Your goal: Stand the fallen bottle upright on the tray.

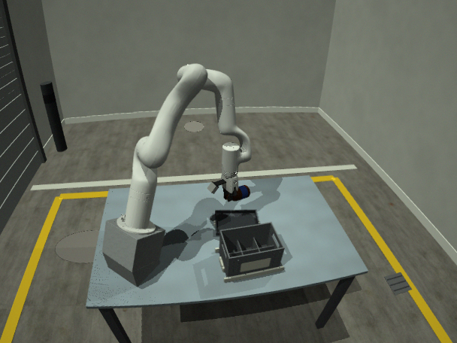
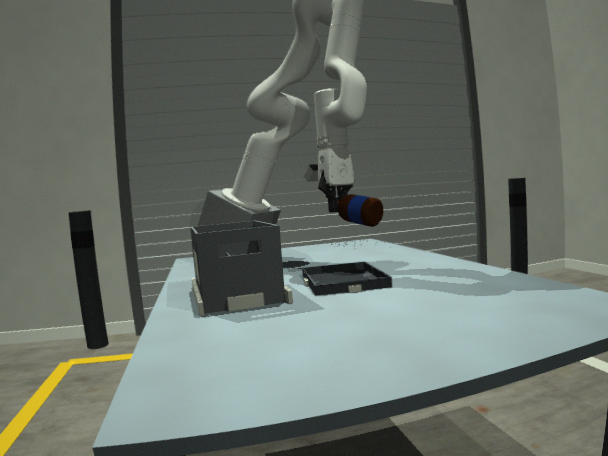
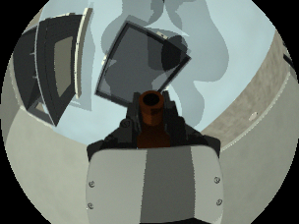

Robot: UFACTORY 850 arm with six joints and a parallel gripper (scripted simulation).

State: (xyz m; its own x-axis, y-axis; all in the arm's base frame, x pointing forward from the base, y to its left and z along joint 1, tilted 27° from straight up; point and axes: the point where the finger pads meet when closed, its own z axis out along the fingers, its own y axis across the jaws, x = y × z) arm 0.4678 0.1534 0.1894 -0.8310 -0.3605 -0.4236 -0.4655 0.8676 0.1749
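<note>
Right now the bottle is 5 cm ahead of my hand, 3 cm to the left of it and 1 cm below it. Also, from my hand: crate 30 cm to the right, 12 cm below, 7 cm ahead; then tray 19 cm below, 6 cm ahead, 2 cm to the right.
</note>
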